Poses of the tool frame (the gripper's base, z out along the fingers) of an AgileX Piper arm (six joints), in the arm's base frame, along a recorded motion.
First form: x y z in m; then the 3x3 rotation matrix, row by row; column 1 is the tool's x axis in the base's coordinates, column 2 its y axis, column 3 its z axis. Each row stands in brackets.
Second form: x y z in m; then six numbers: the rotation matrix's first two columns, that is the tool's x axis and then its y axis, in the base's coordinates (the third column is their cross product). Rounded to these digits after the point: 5 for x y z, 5 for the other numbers. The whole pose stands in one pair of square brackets.
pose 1, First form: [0.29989, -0.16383, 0.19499], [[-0.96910, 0.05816, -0.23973], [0.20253, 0.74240, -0.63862], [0.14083, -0.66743, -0.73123]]
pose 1, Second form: [0.29989, -0.16383, 0.19499, -0.96910, 0.20253, 0.14083, 0.05816, 0.74240, -0.66743]
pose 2, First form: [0.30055, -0.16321, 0.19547], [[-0.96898, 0.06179, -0.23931], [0.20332, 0.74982, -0.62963], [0.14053, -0.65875, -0.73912]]
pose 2, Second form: [0.30055, -0.16321, 0.19547, -0.96898, 0.20332, 0.14053, 0.06179, 0.74982, -0.65875]
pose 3, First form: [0.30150, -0.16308, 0.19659], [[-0.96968, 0.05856, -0.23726], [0.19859, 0.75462, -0.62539], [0.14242, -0.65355, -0.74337]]
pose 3, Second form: [0.30150, -0.16308, 0.19659, -0.96968, 0.19859, 0.14242, 0.05856, 0.75462, -0.65355]
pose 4, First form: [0.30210, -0.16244, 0.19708], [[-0.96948, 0.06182, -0.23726], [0.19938, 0.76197, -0.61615], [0.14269, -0.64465, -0.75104]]
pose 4, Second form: [0.30210, -0.16244, 0.19708, -0.96948, 0.19938, 0.14269, 0.06182, 0.76197, -0.64465]
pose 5, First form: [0.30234, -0.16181, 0.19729], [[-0.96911, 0.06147, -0.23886], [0.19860, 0.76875, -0.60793], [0.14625, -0.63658, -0.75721]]
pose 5, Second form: [0.30234, -0.16181, 0.19729, -0.96911, 0.19860, 0.14625, 0.06147, 0.76875, -0.63658]
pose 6, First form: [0.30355, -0.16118, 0.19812], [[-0.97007, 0.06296, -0.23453], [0.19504, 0.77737, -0.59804], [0.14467, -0.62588, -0.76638]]
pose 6, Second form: [0.30355, -0.16118, 0.19812, -0.97007, 0.19504, 0.14467, 0.06296, 0.77737, -0.62588]
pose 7, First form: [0.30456, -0.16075, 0.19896], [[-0.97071, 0.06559, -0.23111], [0.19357, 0.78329, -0.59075], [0.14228, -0.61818, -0.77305]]
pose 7, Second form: [0.30456, -0.16075, 0.19896, -0.97071, 0.19357, 0.14228, 0.06559, 0.78329, -0.61818]
